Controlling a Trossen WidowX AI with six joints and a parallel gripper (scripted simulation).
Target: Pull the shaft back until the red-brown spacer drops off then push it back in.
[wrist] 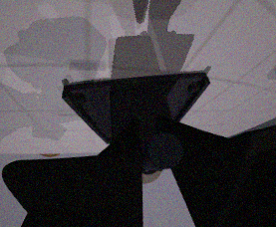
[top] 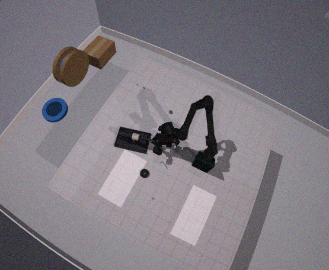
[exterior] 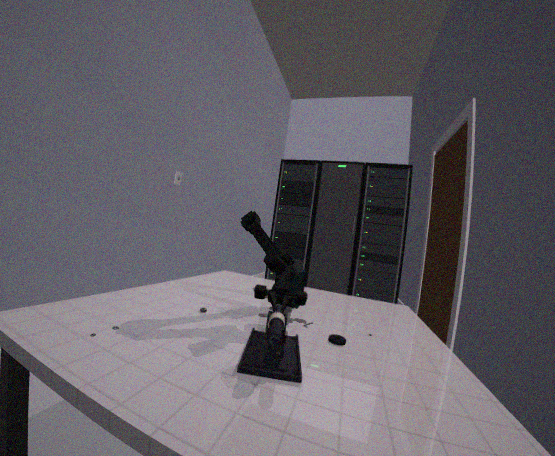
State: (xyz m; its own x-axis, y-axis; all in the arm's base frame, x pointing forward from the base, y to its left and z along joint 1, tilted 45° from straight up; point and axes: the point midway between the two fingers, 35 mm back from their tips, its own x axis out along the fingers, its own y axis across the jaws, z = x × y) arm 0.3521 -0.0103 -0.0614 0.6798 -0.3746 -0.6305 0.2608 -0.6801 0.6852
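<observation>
Now: gripper tip 60 mm short of the grey shaft, 20 mm to the right of it and 30 mm below it. From my gripper tip the other things lie so: dark fixture plate (130 mm ahead, 40 mm to the left, 10 mm below); then red-brown spacer (120 mm ahead, 30 mm to the left, 30 mm below); then bent key (140 mm behind, 80 mm to the left, 50 mm below).
</observation>
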